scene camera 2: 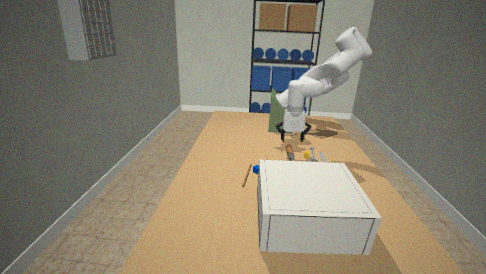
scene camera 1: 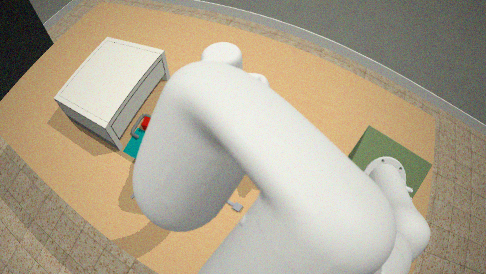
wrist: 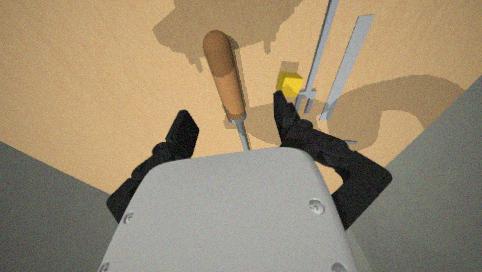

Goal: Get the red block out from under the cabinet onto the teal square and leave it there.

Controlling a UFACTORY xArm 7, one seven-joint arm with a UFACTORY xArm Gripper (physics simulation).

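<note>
The red block lies in front of the white cabinet, inside the bend of a grey hook. The teal square shows partly beside it, close to the cabinet's front corner; the arm hides the rest, and I cannot tell if the block overlaps it. The hook tool's brown wooden handle lies on the table, its grey shaft running under the gripper body in the wrist view. My gripper is open and empty above the handle, with a finger on either side. The arm hides it in scene camera 1.
A yellow block, a forked grey tool and a flat grey bar lie right of the handle. A blue block and thin brown stick lie left of the cabinet. The arm stands on a green base.
</note>
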